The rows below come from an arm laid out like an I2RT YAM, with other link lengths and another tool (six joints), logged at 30 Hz.
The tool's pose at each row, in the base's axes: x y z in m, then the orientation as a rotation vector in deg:
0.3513 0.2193 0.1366 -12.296 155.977 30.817
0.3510 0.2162 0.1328 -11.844 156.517 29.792
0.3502 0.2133 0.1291 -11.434 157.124 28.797
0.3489 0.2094 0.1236 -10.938 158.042 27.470
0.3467 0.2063 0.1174 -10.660 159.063 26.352
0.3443 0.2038 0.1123 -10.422 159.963 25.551
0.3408 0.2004 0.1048 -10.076 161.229 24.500
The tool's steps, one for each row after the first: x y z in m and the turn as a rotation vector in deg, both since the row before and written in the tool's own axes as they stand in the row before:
0.0019 -0.0041 0.0020 0.806 0.319 0.258
0.0023 -0.0037 0.0019 0.781 0.402 0.249
0.0035 -0.0051 0.0030 1.036 0.662 0.322
0.0044 -0.0044 0.0038 0.863 0.833 0.226
0.0041 -0.0034 0.0030 0.627 0.760 0.220
0.0060 -0.0047 0.0047 0.823 1.082 0.327

